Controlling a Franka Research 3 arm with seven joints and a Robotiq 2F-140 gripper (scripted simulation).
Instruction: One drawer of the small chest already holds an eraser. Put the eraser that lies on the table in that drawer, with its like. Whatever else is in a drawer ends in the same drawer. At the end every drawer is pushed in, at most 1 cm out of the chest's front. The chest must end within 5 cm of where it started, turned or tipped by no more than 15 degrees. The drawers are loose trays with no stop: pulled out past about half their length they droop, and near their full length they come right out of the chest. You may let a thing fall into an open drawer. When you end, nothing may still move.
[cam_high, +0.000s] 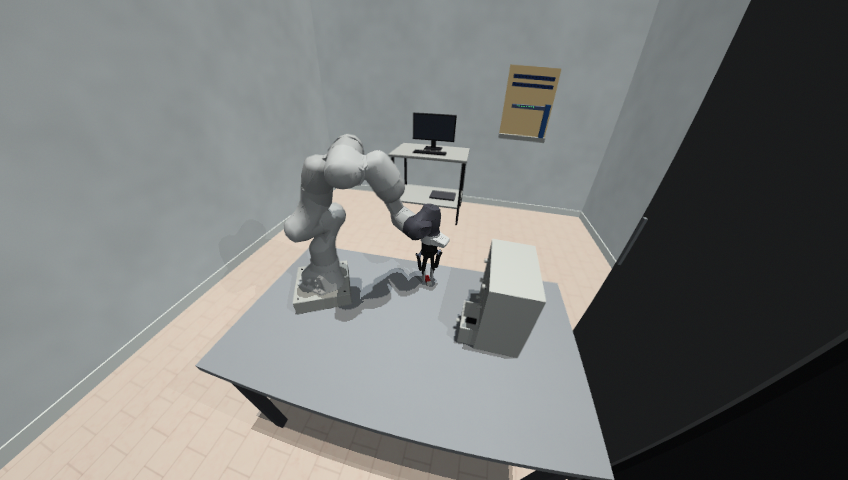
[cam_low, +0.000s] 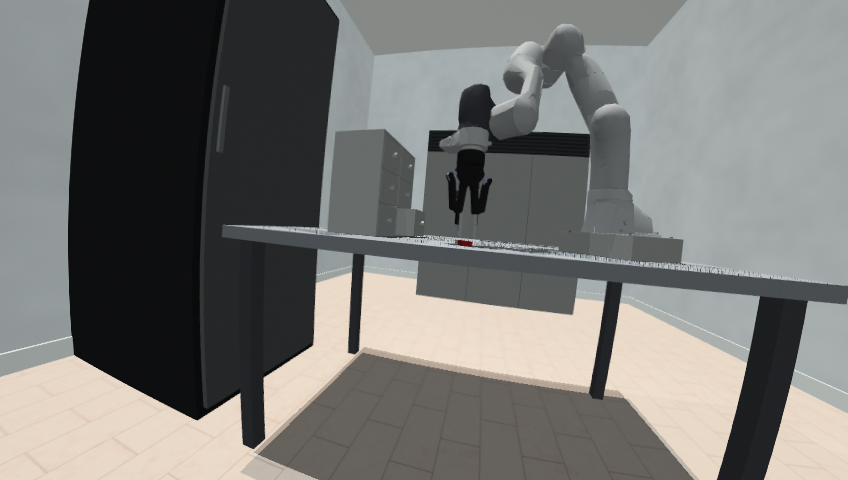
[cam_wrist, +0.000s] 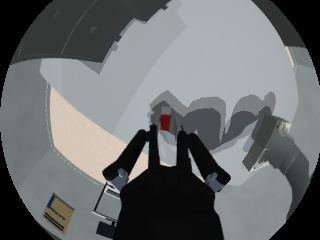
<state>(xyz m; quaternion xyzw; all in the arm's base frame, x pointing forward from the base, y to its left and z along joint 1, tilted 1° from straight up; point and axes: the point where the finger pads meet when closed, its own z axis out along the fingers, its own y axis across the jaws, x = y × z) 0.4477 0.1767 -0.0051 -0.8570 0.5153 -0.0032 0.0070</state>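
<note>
The red eraser is 5 cm below my hand and 1 cm ahead of it.
</note>
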